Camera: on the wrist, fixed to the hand. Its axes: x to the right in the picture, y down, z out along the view.
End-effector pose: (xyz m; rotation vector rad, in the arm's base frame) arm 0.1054 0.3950 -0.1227 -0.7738 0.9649 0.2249
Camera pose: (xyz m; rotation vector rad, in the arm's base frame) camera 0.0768 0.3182 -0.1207 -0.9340 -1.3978 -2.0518
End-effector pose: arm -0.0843 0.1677 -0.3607 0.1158 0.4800 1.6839
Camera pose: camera -0.0689 0.1487 -0.4390 0.0357 -0.0331 -1.4023
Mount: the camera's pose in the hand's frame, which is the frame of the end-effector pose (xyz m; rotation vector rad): -0.0059 -0.0418 -0.0703 0.3004 -0.6721 -3.0340
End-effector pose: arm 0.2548 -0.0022 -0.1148 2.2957 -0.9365 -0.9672
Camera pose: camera 0.3217 0.0405 -0.0942 -0.6962 -1.7589 0.9260
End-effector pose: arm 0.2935 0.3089 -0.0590 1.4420 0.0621 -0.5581
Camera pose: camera 0.2920 0.3763 -0.1057 0.0168 -1.2106 2.2370
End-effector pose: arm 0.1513 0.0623 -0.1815 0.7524 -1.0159 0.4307
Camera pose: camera 0.2175 0.0858 -0.2237 1.7475 0.5565 -2.3842
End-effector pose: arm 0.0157 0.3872 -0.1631 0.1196 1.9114 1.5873
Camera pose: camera -0.0029 0.3136 -0.1942 -1.1958 0.0884 -0.8461
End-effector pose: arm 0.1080 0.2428 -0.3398 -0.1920 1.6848 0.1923
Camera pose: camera 0.0509 0.1856 -0.3261 -1.7418 -0.5655 -1.8756
